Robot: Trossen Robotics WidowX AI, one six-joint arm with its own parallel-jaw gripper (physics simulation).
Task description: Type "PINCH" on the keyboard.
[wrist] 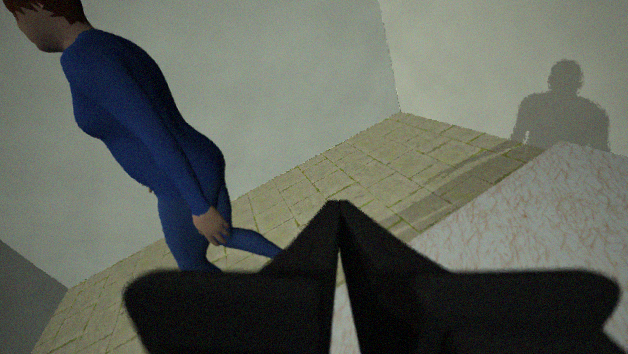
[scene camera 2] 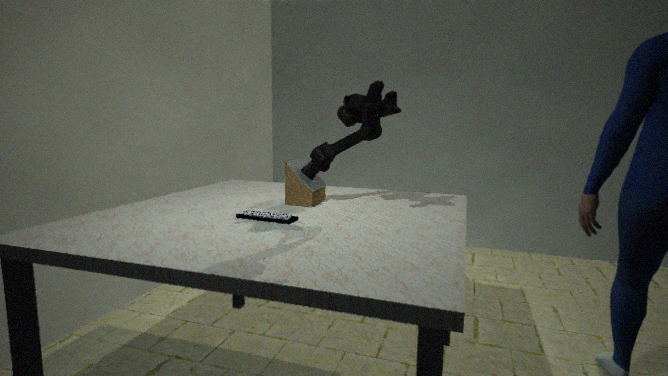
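Pixels of known places: gripper, fingertip midpoint: [wrist: 337, 209] [scene camera 2: 400, 110]; arm's base, origin of the base link: [scene camera 2: 308, 173].
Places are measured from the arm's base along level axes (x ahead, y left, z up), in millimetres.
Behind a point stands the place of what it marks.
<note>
A dark keyboard [scene camera 2: 267, 216] {x 355, y -56, z -109 mm} with pale keys lies flat on the table, in front of the arm's base in the scene view. It is too small there to read single keys, and it does not show in the wrist view. My gripper [scene camera 2: 399, 109] {x 227, y 383, z 261 mm} [wrist: 337, 209] {x 227, y 383, z 261 mm} is high above the table, up and to the right of the keyboard in the scene view and well apart from it. In the wrist view its two black fingertips meet, with nothing between them.
The arm stands on a wedge-shaped wooden block [scene camera 2: 299, 188] {x 94, y -12, z -50 mm} behind the keyboard. The speckled table [scene camera 2: 380, 250] {x 597, y 353, z -124 mm} [wrist: 560, 210] {x 680, y 431, z -124 mm} has a dark edge. A person in blue [scene camera 2: 645, 165] [wrist: 135, 110] stands on the floor beyond the table's right side in the scene view.
</note>
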